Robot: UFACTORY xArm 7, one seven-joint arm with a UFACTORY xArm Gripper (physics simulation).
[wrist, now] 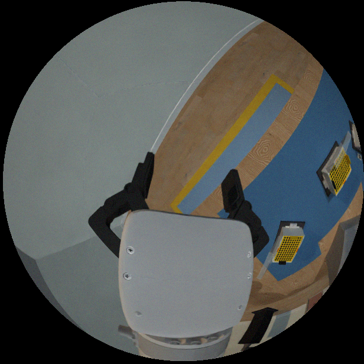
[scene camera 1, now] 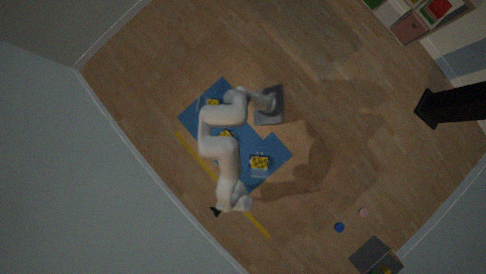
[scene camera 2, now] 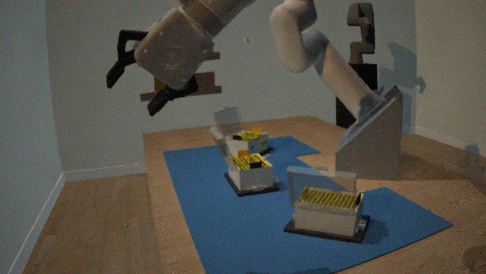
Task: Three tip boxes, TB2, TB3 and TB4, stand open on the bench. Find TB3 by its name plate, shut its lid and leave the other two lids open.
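Frame: origin at the arm's base, x down, y ahead, z right, level; centimetres.
Where they show: gripper, fingertip midpoint: [scene camera 1: 215, 201] [scene camera 2: 129, 98]; arm's base, link origin: [scene camera 1: 268, 104] [scene camera 2: 371, 113].
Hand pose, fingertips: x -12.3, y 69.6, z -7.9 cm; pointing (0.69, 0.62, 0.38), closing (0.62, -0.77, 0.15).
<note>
Each offset is from my fingertips to the top centre of the thing. "*": to the spot under its first point. Level surfaces: height alone.
The nearest box in scene camera 2, TB3 [scene camera 1: 259, 162] [scene camera 2: 327, 216] [wrist: 289, 246], stands on the blue mat {dx +27.9 cm} [scene camera 1: 276, 146] [scene camera 2: 225, 232] [wrist: 300, 145]. Its clear lid {* dz -16.1, dx +18.3, dy -26.7 cm} [scene camera 1: 259, 173] [scene camera 2: 322, 179] [wrist: 266, 265] stands up, open. The middle box, TB2 {dz +17.6, dx +21.2, dy -34.0 cm} [scene camera 1: 226, 133] [scene camera 2: 251, 176] [wrist: 340, 173], has its lid open and is partly behind the arm in scene camera 1. The far box, TB4 {dz +39.9, dx +21.2, dy -46.6 cm} [scene camera 1: 213, 102] [scene camera 2: 252, 143], also has a raised lid {* dz +48.2, dx +16.6, dy -43.3 cm} [scene camera 2: 228, 118]. Name plates are not readable at this angle. My gripper [scene camera 1: 215, 212] [scene camera 2: 131, 97] [wrist: 191, 168] is open and empty, high up, beyond the mat and away from the boxes.
The robot's grey wedge base [scene camera 1: 270, 119] [scene camera 2: 372, 145] stands beside the mat. A yellow floor line [scene camera 1: 200, 161] [wrist: 235, 135] runs along the bench side. Walls rise on the gripper's outer side. A black stand [scene camera 1: 452, 107] is off to the right in scene camera 1.
</note>
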